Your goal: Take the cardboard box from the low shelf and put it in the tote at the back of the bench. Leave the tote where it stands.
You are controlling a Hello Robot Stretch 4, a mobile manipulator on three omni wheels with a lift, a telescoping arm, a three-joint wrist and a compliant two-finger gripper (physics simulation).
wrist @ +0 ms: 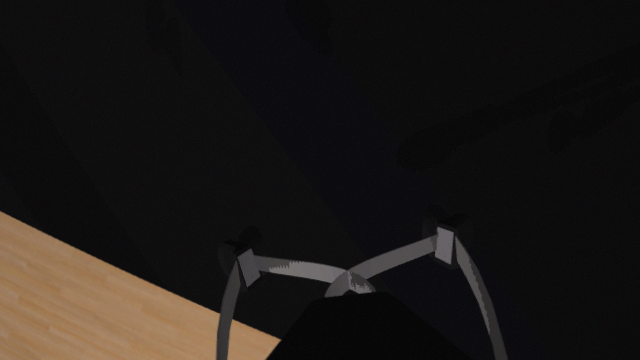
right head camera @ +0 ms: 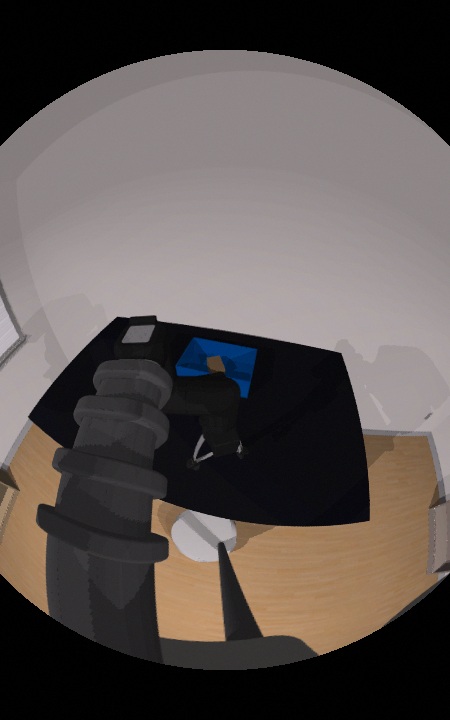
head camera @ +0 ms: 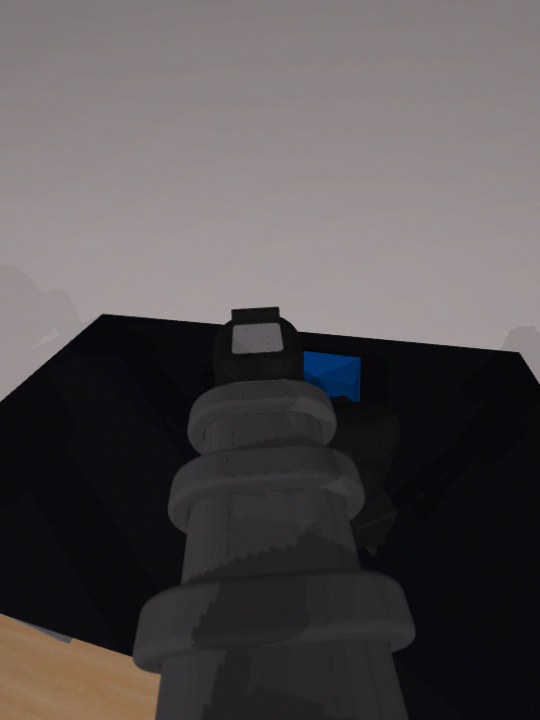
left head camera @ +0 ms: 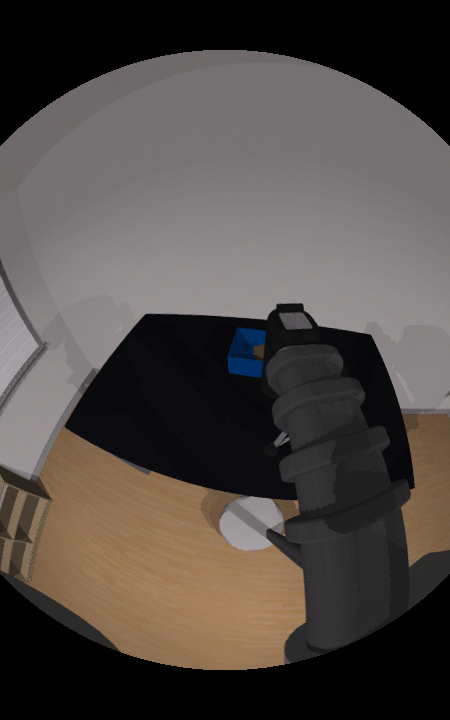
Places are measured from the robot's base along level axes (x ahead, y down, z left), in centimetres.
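Pixels of known places: gripper, fingertip midpoint: [wrist: 343, 236] [right head camera: 217, 460]; robot's base, origin of the base link: [right head camera: 205, 532] [left head camera: 250, 521].
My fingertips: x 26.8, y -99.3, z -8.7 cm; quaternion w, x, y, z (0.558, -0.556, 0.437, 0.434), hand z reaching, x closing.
For each thing: its top centre in the pictures, then the offset to it from my fingertips. Level surfaces: height alone.
- brown cardboard box, middle of its top: [right head camera: 215, 362] [left head camera: 263, 350] dx +44.2, dy +5.3, dz -0.3 cm
- blue tote, middle of its top: [head camera: 299, 374] [right head camera: 218, 356] [left head camera: 267, 344] dx +43.1, dy +0.6, dz -1.4 cm
- black bench, its level: dy +10.6 cm
The brown cardboard box [left head camera: 258, 351] [right head camera: 215, 363] lies inside the blue tote, partly hidden by my arm in the left head view. The blue tote [head camera: 347, 380] [left head camera: 245, 366] [right head camera: 240, 354] stands at the back of the black bench [head camera: 69, 523] [left head camera: 175, 424] [right head camera: 313, 451] [wrist: 125, 150]. My gripper [right head camera: 217, 457] [wrist: 343, 236] is open and empty, its fingertips apart above the bench top, in front of the tote and clear of it. In the head view my arm hides the tote's left part, and the box does not show there.
My telescoping arm [head camera: 270, 523] [left head camera: 339, 477] [right head camera: 114, 477] reaches over the bench. A round white stool-like disc [left head camera: 249, 523] [right head camera: 201, 536] is at the bench's front edge. A wooden shelf unit [left head camera: 32, 530] stands at the far left. A wall rises behind the bench.
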